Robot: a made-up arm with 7 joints.
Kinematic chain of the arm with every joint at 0, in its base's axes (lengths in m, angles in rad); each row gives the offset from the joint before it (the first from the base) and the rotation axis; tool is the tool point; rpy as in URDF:
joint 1: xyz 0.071 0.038 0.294 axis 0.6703 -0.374 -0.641
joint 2: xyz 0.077 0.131 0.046 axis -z
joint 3: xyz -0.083 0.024 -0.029 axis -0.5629 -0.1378 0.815
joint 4: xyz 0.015 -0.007 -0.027 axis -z
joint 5: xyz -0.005 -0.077 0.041 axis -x
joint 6: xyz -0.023 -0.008 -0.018 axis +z
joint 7: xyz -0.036 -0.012 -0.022 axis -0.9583 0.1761 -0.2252
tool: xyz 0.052 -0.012 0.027 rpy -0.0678 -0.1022 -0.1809
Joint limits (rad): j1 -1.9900..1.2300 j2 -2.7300..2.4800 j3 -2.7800..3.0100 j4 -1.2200..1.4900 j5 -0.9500..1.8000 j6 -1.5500..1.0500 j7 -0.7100..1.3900
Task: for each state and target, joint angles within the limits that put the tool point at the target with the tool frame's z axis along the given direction. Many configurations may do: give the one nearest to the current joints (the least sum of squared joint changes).
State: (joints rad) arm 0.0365 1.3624 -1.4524 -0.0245 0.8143 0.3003 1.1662
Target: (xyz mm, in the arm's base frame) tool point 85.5 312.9 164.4 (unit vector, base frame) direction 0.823 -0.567 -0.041
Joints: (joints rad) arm -0.3771 1.9263 -1.4222 -0.4301 1.0279 0.4523 1.3900
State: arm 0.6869 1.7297 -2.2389 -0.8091 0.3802 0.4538 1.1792
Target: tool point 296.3 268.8 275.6 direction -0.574 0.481 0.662
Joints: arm 0.1377 1.9076 -2.5748 -0.6185 -0.1063 0.0777 0.6555
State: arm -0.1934 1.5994 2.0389 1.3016 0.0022 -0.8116 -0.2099
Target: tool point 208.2 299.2 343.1 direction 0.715 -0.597 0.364
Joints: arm -0.0217 2.4646 1.6623 1.4900 0.4289 -0.7990 0.2939
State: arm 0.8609 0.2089 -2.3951 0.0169 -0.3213 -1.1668 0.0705
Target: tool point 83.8 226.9 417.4 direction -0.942 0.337 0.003
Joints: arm 0.8282 -0.2352 -2.3779 -0.0093 -0.8484 -1.1461 -0.1517
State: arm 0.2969 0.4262 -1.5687 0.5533 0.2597 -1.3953 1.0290
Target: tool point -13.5 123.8 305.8 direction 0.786 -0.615 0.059
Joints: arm 0.4020 -0.2839 -0.9470 0.3347 0.6236 -1.1144 0.9471
